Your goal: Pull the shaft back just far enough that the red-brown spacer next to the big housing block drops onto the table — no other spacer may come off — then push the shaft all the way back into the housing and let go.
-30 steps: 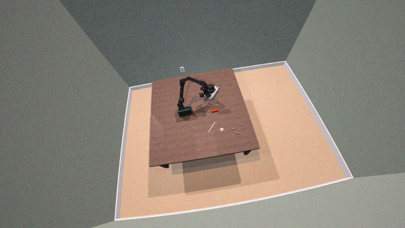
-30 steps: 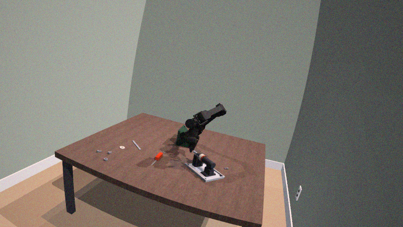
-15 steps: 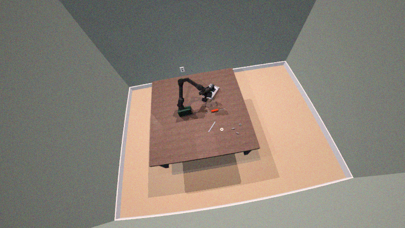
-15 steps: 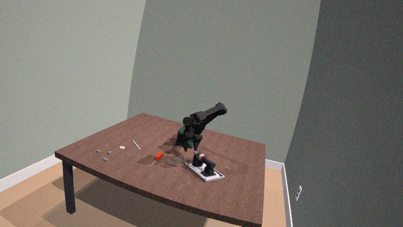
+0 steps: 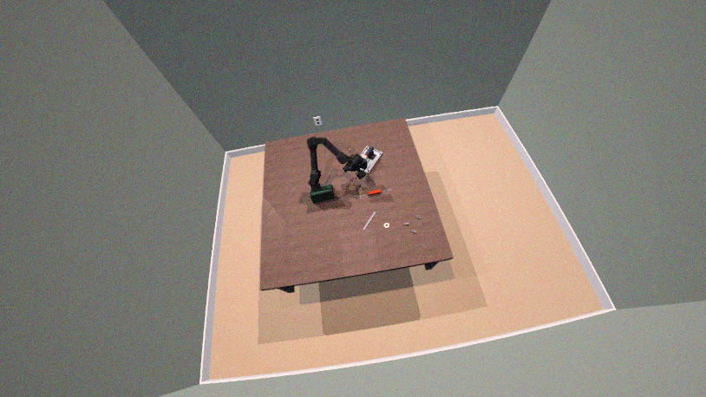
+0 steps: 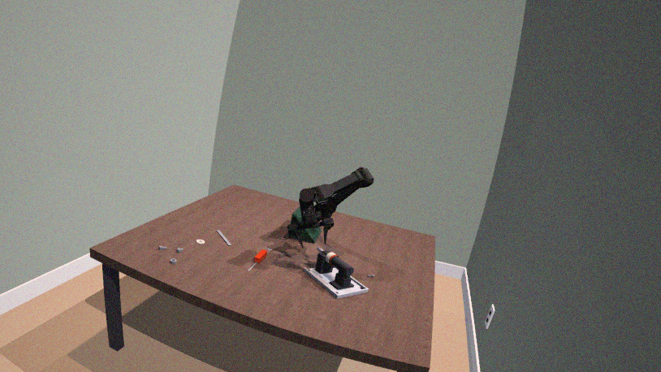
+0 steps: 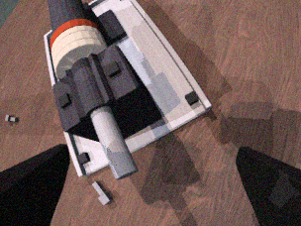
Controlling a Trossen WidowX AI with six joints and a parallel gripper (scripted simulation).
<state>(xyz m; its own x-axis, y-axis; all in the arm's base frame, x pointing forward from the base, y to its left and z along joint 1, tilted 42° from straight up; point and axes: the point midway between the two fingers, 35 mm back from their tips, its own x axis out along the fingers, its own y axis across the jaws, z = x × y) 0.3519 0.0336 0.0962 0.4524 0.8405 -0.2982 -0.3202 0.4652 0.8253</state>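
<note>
Right now my gripper tip is 50 mm short of the shaft, 90 mm to the right of it and 10 mm above it. The rest, counted from my gripper tip: red-brown spacer (60 mm ahead, 100 mm to the left, 10 mm below); then orange-handled screwdriver (100 mm ahead, 200 mm to the right, 90 mm below).
</note>
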